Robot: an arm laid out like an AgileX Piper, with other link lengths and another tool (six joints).
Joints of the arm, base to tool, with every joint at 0 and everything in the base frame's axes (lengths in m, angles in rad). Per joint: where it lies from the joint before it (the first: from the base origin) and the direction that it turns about. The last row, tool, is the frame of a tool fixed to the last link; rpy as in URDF.
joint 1: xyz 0 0 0.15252 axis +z
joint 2: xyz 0 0 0 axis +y
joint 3: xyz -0.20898 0 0.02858 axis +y
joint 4: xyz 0.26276 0 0.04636 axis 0.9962 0 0.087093
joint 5: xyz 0 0 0 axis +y
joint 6: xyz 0.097 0 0.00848 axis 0.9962 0 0.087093
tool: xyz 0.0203 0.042 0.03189 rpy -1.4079 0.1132 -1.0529
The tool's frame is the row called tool.
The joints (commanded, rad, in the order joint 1, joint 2, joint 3, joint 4, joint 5, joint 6), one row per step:
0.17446 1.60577 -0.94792 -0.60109 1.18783 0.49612
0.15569 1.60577 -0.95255 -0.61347 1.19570 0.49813
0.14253 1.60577 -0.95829 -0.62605 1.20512 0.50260
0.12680 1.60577 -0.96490 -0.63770 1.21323 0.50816
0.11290 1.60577 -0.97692 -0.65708 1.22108 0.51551
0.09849 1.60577 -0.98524 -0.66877 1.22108 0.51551
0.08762 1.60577 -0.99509 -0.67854 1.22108 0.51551
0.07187 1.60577 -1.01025 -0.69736 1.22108 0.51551
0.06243 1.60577 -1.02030 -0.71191 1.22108 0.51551
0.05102 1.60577 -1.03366 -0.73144 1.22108 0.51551
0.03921 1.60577 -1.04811 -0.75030 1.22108 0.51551
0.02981 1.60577 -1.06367 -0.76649 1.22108 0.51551
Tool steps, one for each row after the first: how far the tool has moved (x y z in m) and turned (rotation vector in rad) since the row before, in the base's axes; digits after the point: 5 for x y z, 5 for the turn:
0.00103 -0.00709 0.00154 -0.01300 -0.00139 -0.01758
0.00105 -0.00559 0.00189 -0.01377 -0.00257 -0.01480
0.00132 -0.00623 0.00216 -0.01243 -0.00485 -0.01824
0.00284 -0.00628 0.00394 -0.01837 -0.01220 -0.01387
0.00218 -0.00522 0.00265 -0.00911 -0.00933 -0.00842
0.00243 -0.00399 0.00302 -0.00749 -0.01059 -0.00594
0.00371 -0.00626 0.00487 -0.01511 -0.01642 -0.00647
0.00244 -0.00407 0.00337 -0.01204 -0.01088 -0.00242
0.00316 -0.00513 0.00455 -0.01643 -0.01431 -0.00219
0.00322 -0.00525 0.00491 -0.01608 -0.01519 -0.00314
0.00334 -0.00430 0.00519 -0.01394 -0.01605 -0.00217

